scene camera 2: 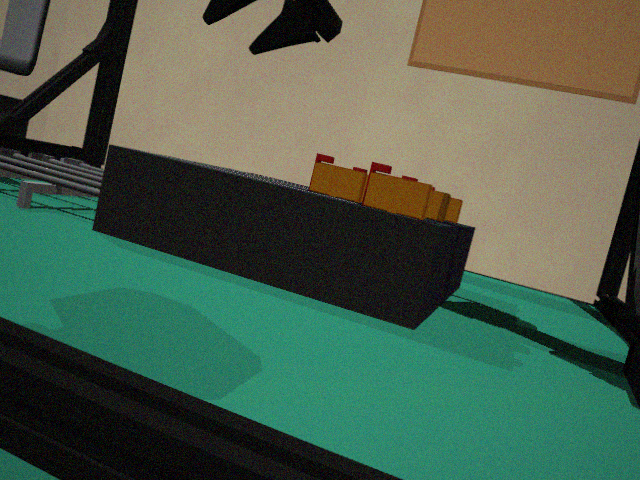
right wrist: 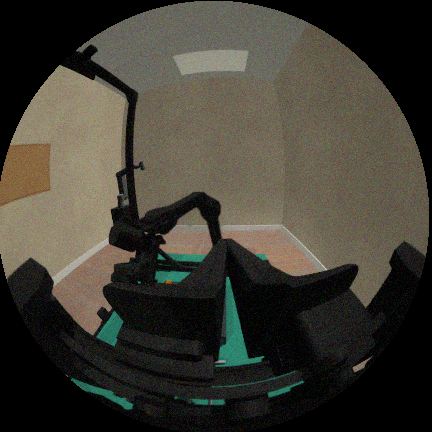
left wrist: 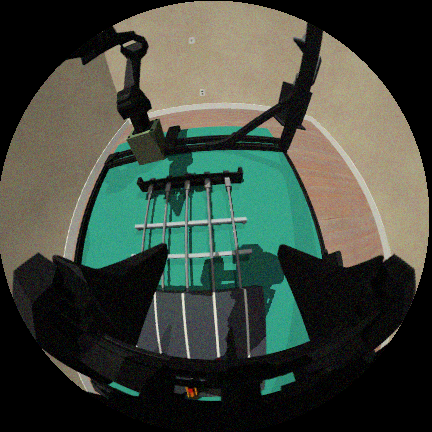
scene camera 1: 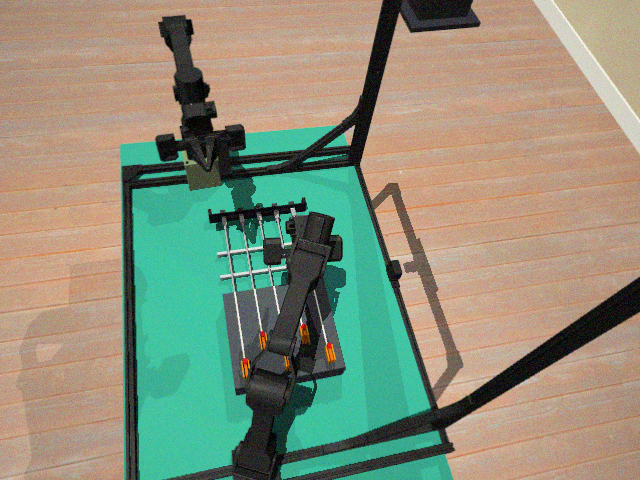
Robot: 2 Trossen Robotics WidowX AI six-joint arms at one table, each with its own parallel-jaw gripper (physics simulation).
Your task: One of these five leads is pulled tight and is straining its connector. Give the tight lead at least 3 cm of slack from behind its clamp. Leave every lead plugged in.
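Pixels of known places: left gripper, fingertip midpoint: (scene camera 2: 229,37) (left wrist: 224,250); right gripper, fingertip midpoint: (right wrist: 224,244) (scene camera 1: 208,170); left arm's base at its link origin: (scene camera 1: 254,470); right arm's base at its link origin: (left wrist: 142,127).
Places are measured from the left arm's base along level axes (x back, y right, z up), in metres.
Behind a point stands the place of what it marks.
Note:
Five thin pale leads (scene camera 1: 235,299) {x -0.409, y -0.016, z 0.045 m} (left wrist: 187,240) {x -0.544, y 0.083, z 0.004 m} run side by side from a black connector strip (scene camera 1: 250,212) {x -0.708, y 0.046, z 0.006 m} (left wrist: 199,181) {x -0.708, y 0.102, z -0.003 m} over two pale rails to a dark block (scene camera 1: 248,320) {x -0.347, y 0.013, z 0.044 m} (scene camera 2: 258,248) (left wrist: 200,325) {x -0.380, y 0.119, z 0.044 m}. Orange clamps (scene camera 1: 245,367) {x -0.219, y -0.003, z 0.068 m} (scene camera 2: 395,193) {x -0.216, y -0.011, z 0.057 m} (left wrist: 191,391) {x -0.236, y 0.104, z 0.074 m} with red tops sit on the block at staggered positions. I cannot tell which lead is tight. My left gripper (scene camera 2: 230,36) {x -0.486, y 0.152, z 0.182 m} (left wrist: 224,250) {x -0.486, y 0.152, z 0.182 m} is open and empty, raised above the leads and block; its arm hides parts of them in scene camera 1. My right gripper (scene camera 1: 207,169) {x -0.534, y -0.045, z 0.426 m} (right wrist: 224,244) {x -0.534, y -0.045, z 0.426 m} is shut and empty, beyond the connector strip.
An olive box (scene camera 1: 204,178) {x -0.832, y -0.084, z 0.027 m} (left wrist: 146,145) {x -0.833, y -0.075, z 0.052 m} is by the right gripper at the table's far edge. The two pale rails (scene camera 1: 236,252) {x -0.578, y -0.005, z -0.003 m} (left wrist: 197,223) {x -0.586, y 0.104, z -0.002 m} cross under the leads. A black frame (scene camera 1: 129,310) {x -0.429, y -0.293, z -0.003 m} borders the green table (scene camera 1: 175,310) {x -0.424, y -0.179, z -0.022 m}, with posts rising at its right side.

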